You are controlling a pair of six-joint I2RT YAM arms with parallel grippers.
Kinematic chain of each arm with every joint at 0, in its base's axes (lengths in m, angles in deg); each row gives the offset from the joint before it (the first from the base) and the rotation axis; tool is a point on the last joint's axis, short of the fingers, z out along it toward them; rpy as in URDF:
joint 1: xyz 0 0 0.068 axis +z
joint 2: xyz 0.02 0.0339 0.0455 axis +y
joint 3: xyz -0.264 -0.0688 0 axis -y
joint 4: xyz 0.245 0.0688 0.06 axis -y
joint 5: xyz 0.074 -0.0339 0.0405 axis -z
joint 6: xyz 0.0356 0 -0.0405 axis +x
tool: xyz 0 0 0 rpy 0 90 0
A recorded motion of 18 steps. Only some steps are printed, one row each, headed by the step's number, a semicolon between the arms.
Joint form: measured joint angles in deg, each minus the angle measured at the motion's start. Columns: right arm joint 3, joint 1, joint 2, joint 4, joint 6, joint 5; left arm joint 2, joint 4, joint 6, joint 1, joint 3, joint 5.
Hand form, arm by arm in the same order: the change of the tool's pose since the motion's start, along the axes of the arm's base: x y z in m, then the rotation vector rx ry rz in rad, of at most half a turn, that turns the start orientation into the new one. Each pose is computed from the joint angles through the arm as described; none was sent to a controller.
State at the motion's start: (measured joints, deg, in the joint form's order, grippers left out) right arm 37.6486 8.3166 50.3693 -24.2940 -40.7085 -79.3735; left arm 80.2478 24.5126 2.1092 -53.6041 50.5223 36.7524
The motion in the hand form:
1: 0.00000 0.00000 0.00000 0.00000 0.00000 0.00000; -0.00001 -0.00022 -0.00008 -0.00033 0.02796 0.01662
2: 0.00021 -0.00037 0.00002 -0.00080 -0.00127 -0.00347; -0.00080 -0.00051 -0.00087 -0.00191 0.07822 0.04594
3: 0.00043 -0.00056 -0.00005 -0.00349 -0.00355 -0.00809; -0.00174 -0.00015 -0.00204 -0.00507 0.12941 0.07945
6: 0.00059 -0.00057 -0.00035 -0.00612 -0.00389 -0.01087; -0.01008 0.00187 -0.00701 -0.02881 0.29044 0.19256
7: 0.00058 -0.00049 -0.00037 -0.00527 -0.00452 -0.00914; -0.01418 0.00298 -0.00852 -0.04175 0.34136 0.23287
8: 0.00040 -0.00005 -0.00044 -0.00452 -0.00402 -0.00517; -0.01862 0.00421 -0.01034 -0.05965 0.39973 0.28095
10: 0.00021 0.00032 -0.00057 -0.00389 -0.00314 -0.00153; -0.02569 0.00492 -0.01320 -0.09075 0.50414 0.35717
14: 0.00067 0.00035 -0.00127 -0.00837 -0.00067 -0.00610; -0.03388 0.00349 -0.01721 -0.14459 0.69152 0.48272
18: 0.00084 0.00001 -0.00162 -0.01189 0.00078 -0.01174; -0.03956 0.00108 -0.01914 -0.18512 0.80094 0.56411
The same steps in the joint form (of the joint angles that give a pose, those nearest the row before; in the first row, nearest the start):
1: 0.00 0.00 0.00 0.00 0.00 0.00; -0.02 0.13 -1.73 -0.11 -0.07 -0.94
2: 0.00 -0.13 0.00 0.04 -0.02 0.09; -0.13 0.50 -4.83 -0.42 -0.39 -2.71
3: 0.00 -0.20 0.00 0.07 -0.11 0.35; -0.37 0.94 -8.00 -0.70 -0.92 -4.70
6: 0.00 -0.20 0.05 -0.03 -0.25 0.57; -1.88 2.64 -18.12 -2.49 -3.52 -12.37
7: 0.00 -0.17 0.07 -0.02 -0.30 0.48; -2.62 3.17 -21.38 -3.32 -4.55 -15.37
8: 0.00 -0.02 0.09 -0.06 -0.35 0.39; -3.41 3.78 -25.11 -4.28 -5.68 -18.95
10: 0.00 0.11 0.11 -0.15 -0.41 0.31; -4.37 4.33 -31.63 -6.01 -7.10 -24.83
14: 0.00 0.11 0.26 -0.30 -0.54 0.66; -4.96 3.72 -43.10 -8.59 -8.04 -34.14
18: 0.00 0.00 0.28 -0.48 -0.63 0.94; -5.01 2.80 -50.07 -10.51 -8.11 -40.46

